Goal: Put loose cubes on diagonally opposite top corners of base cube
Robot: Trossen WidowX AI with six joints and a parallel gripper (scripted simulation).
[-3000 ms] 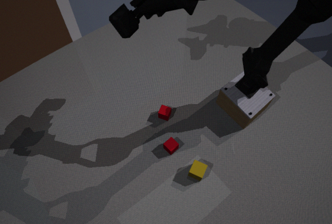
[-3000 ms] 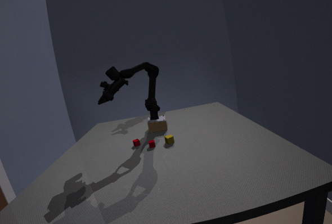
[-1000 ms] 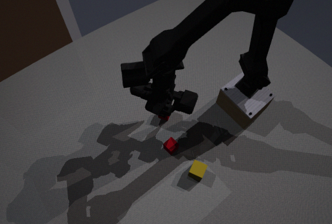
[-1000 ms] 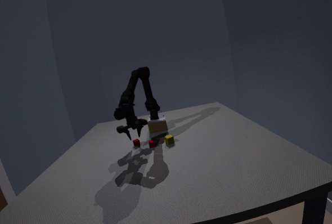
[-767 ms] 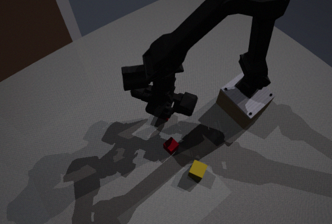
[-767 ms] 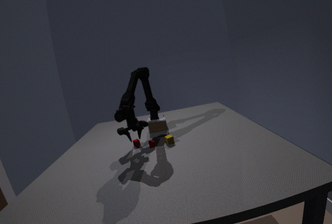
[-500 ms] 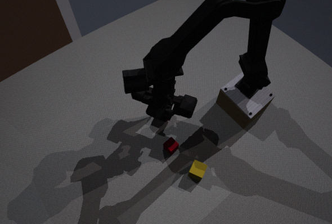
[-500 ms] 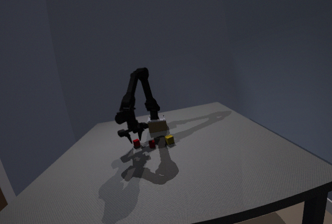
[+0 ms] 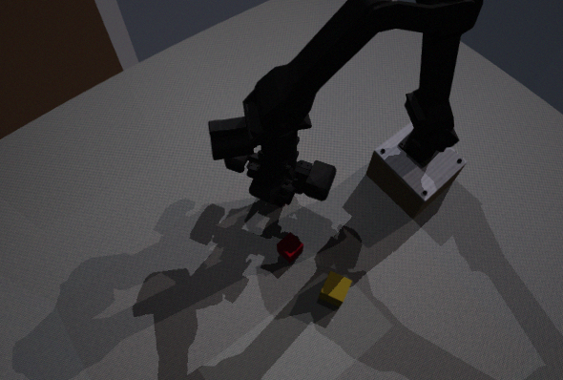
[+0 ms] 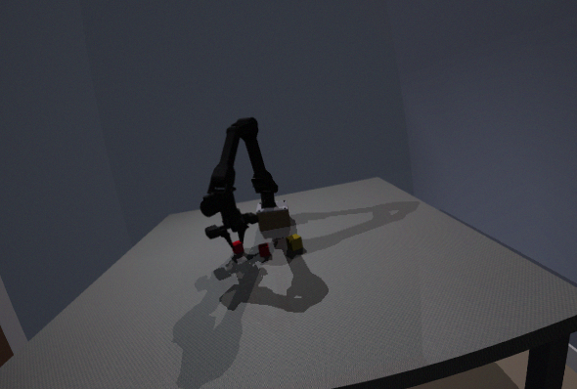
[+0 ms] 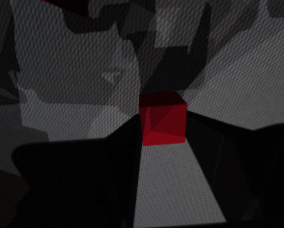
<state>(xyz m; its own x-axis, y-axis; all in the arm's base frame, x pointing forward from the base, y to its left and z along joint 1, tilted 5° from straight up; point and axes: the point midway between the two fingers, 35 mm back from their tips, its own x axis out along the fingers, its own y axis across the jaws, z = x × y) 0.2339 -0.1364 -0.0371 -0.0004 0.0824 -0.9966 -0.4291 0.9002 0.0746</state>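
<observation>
My gripper tip is now 60 mm short of the yellow base cube and 200 mm to the right of it.
</observation>
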